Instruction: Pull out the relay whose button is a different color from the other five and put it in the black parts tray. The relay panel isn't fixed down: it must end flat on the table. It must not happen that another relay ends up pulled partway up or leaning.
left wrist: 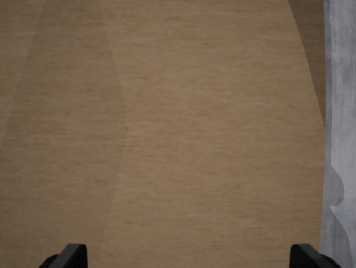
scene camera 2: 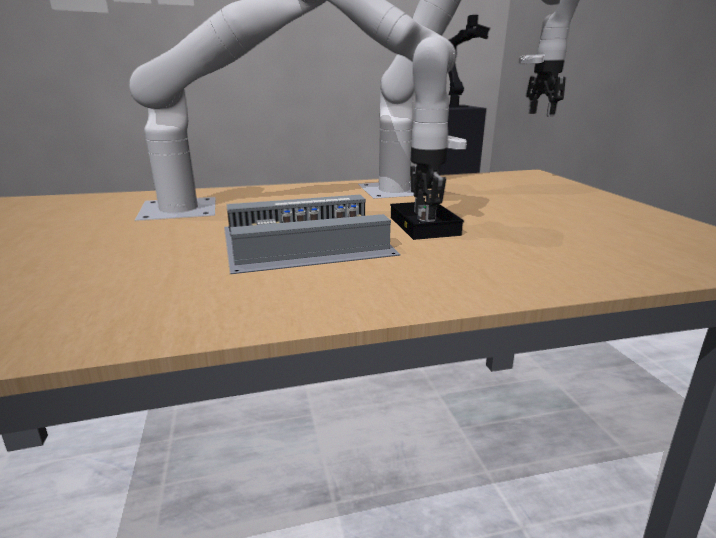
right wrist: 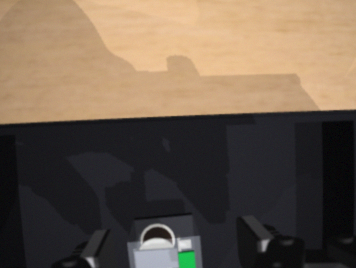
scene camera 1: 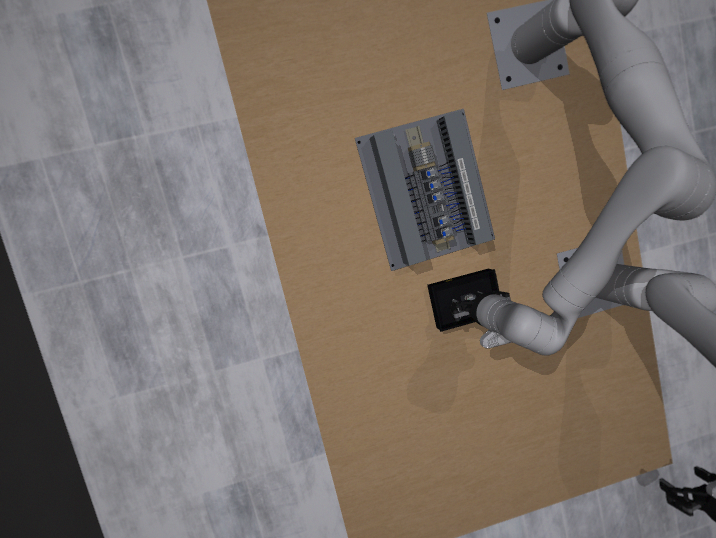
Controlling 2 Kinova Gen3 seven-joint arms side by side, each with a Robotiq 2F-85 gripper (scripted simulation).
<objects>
relay panel: scene camera 2; scene camera 1; not seen in the left wrist view (out of frame); not seen in the right wrist view (out of frame)
black parts tray: scene camera 2; right wrist 73, 177; scene camera 1; not seen in the left wrist view (out of frame)
same spot on black parts tray: (scene camera 2: 447, 224) = (scene camera 1: 436, 315)
same spot on relay panel: (scene camera 2: 259, 244) = (scene camera 1: 377, 155)
</objects>
